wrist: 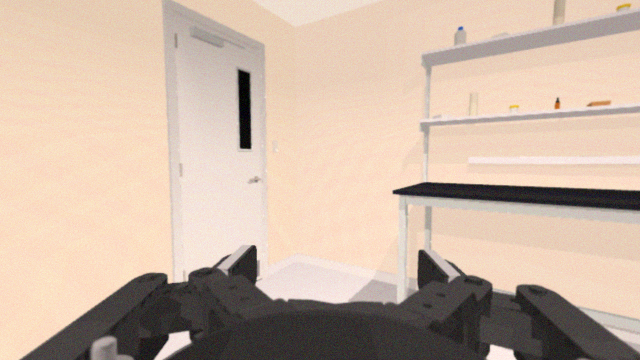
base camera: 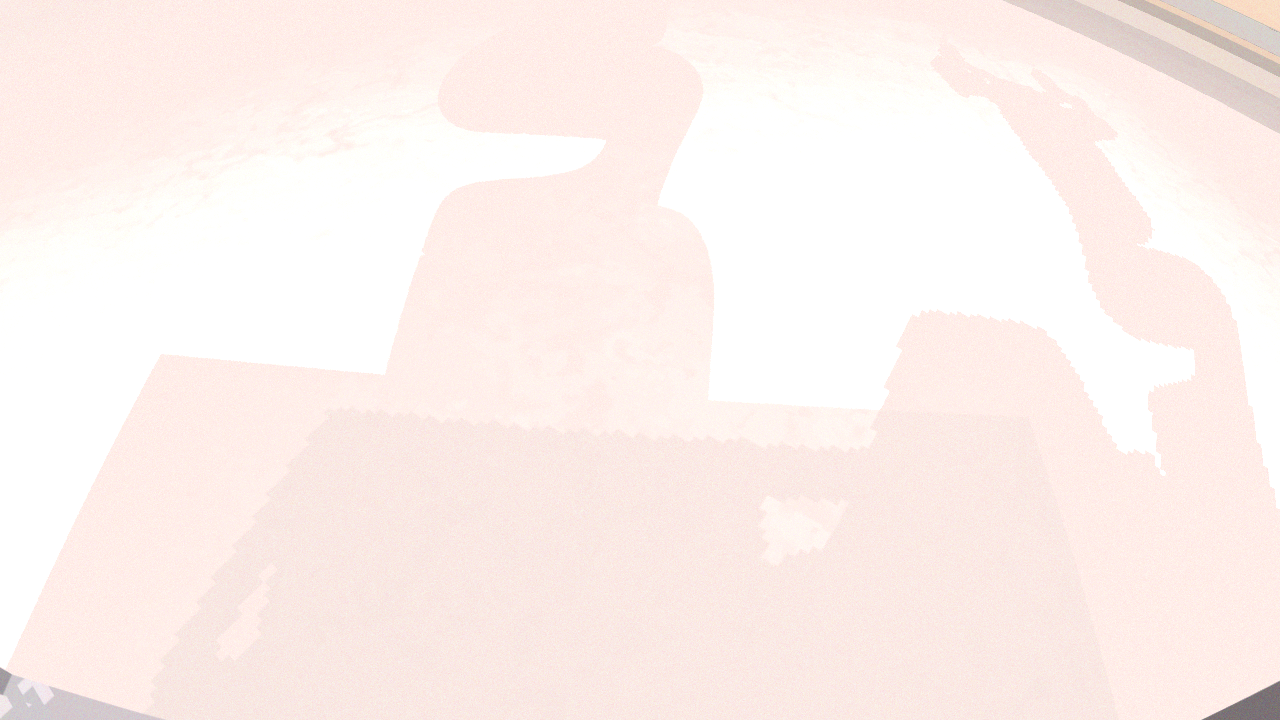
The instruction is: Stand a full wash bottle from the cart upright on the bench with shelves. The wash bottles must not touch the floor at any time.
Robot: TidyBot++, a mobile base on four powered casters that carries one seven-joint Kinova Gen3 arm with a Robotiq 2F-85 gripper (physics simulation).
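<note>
My gripper is open, with nothing between its fingers in the wrist view. The bench with shelves stands at the right of the wrist view; its black top runs out of the right edge. A small bottle with a blue cap stands on the upper shelf; it is too small to tell what kind it is. The gripper is apart from the bench, which stands well beyond the fingers. The cart and a full wash bottle on it do not show in either view.
The lower shelf holds several small items, among them a dark-capped orange bottle. A closed white door stands left of the room corner. The base camera shows pale, overexposed floor with shadows, and a grey strip at the upper right.
</note>
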